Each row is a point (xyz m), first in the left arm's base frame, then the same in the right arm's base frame.
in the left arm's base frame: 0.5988 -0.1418 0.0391
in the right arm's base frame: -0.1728 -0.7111 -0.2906
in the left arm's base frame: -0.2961 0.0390 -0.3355
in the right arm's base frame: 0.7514 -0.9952 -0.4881
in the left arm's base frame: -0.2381 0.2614 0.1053
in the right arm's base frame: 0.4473 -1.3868 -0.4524
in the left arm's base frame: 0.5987 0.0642 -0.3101
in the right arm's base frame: -0.0268 -0.5808 -0.6456
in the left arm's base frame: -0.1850 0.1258 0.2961
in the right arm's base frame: 0.3257 -1.4194 -0.2481
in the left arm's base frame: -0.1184 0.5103 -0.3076
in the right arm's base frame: 0.5173 -1.1760 -0.8967
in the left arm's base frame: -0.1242 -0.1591 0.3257
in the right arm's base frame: 0.3006 -1.2583 -0.0049
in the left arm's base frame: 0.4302 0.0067 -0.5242
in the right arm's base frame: 0.2330 -0.4872 -0.6817
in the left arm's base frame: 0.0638 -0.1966 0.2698
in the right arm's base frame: 0.1742 -1.1065 -0.0343
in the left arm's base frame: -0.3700 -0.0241 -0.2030
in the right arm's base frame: 0.7567 -1.0894 -0.3536
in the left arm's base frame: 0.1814 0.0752 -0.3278
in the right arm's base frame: 0.3358 -0.7821 -0.5942
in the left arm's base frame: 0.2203 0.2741 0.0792
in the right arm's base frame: 0.0684 -1.1476 -0.5535
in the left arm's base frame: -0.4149 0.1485 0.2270
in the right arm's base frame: 0.5529 -1.4984 -0.2648
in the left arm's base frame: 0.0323 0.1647 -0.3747
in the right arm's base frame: 0.4732 -0.8716 -0.6686
